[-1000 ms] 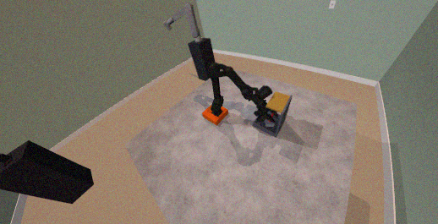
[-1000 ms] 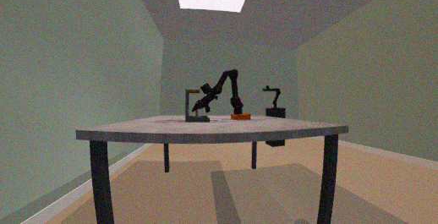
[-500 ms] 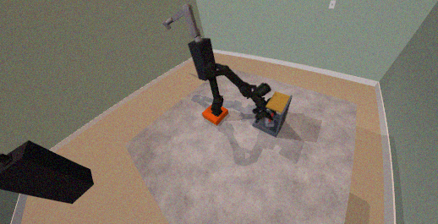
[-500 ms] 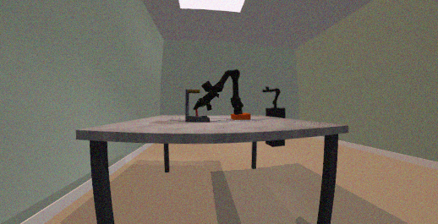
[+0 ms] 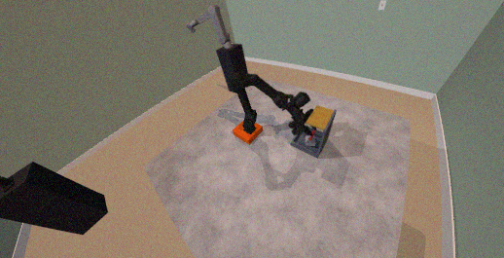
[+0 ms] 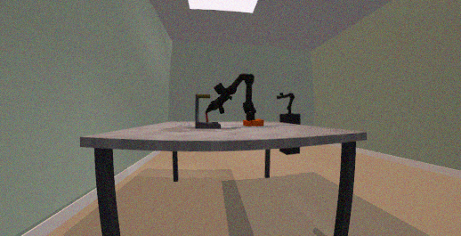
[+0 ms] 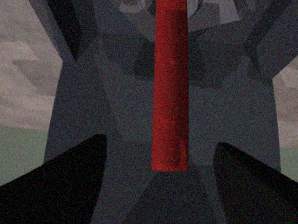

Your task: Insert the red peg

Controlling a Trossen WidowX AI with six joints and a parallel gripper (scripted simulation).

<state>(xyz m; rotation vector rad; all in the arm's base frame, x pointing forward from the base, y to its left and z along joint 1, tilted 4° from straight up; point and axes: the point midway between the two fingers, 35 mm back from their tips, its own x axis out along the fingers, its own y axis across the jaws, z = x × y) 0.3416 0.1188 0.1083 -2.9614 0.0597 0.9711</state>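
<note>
Right now the red peg is 1 cm behind my gripper tip and 3 cm below it. From my gripper tip the other things lie so: yellow roof: 1 cm ahead, 1 cm to the left, 12 cm above.
</note>
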